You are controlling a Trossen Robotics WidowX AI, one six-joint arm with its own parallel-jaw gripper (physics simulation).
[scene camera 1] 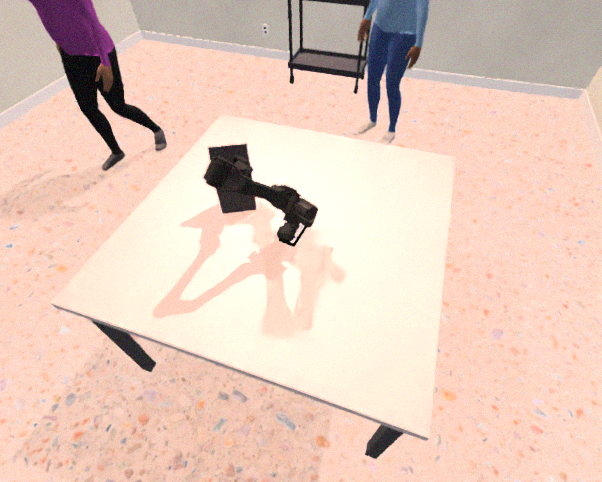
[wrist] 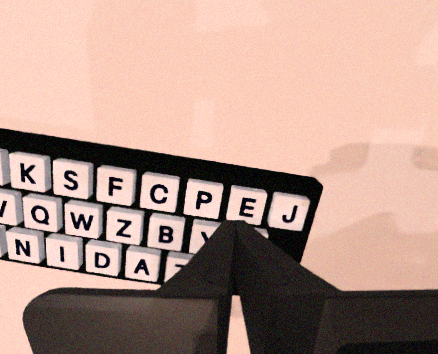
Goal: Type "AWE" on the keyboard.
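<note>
The black keyboard with white letter keys lies on the table; in scene camera 1 the arm covers most of it, and a dark edge shows. In the wrist view the E key is in the top row, between the P key and the J key. The W key is in the middle row and the A key in the bottom row, both to the left. My gripper is shut and empty. Its tips overlap the lower edge of the E key; whether they touch it, I cannot tell.
The white table carries the arm's black base plate at its back left. Shadows of the arm fall across the table. A person in purple stands at the left, and a person in blue stands behind, beside a black shelf cart.
</note>
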